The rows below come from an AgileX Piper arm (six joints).
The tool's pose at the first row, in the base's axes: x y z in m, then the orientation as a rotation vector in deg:
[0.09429 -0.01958 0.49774 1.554 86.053 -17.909]
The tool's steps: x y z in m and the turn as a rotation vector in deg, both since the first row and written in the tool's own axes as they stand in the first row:
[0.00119 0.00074 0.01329 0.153 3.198 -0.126]
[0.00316 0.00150 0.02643 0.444 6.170 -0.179]
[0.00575 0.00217 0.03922 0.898 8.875 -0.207]
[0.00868 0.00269 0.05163 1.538 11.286 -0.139]
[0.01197 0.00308 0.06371 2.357 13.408 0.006]
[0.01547 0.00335 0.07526 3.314 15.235 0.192]
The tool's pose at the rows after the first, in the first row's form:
[0.10745 -0.02188 0.49746 2.096 89.207 -18.210]
[0.12050 -0.02428 0.49640 2.775 92.111 -18.545]
[0.13321 -0.02680 0.49471 3.569 94.721 -18.976]
[0.14553 -0.02945 0.49270 4.549 97.002 -19.462]
[0.15751 -0.03223 0.49032 5.695 98.958 -20.017]
[0.16896 -0.03505 0.48772 6.946 100.590 -20.639]

